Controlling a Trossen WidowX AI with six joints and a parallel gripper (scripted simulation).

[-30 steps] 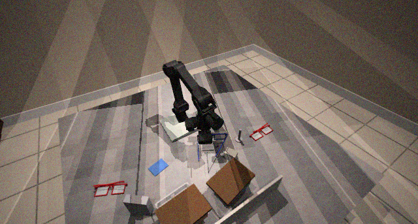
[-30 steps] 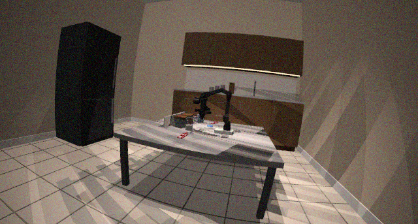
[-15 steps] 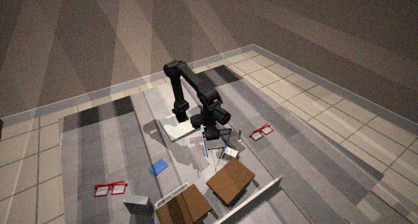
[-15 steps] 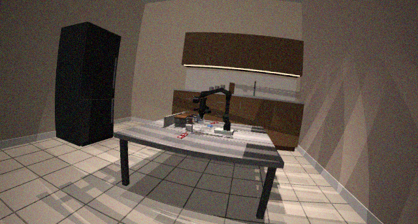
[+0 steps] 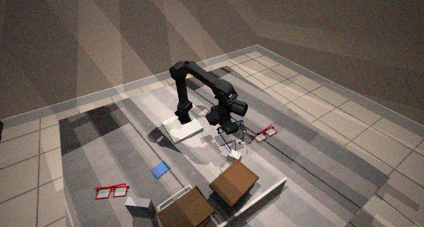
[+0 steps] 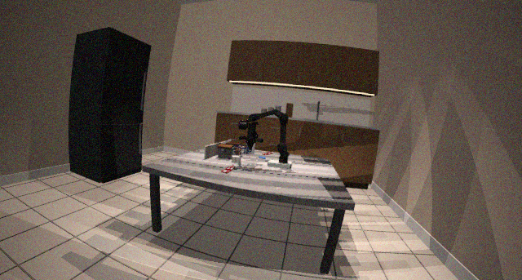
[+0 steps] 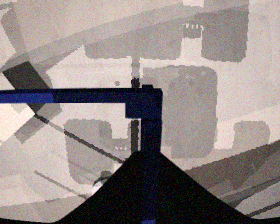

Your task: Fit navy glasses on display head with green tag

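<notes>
The grey post is 110 mm to the left of my gripper tip, 90 mm below it and 30 mm ahead of it. The rest, counted from my gripper tip: blue card 350 mm to the right, 110 mm below; then white block 110 mm ahead, 90 mm below; then panel 380 mm ahead, 190 mm to the right, 60 mm below.
</notes>
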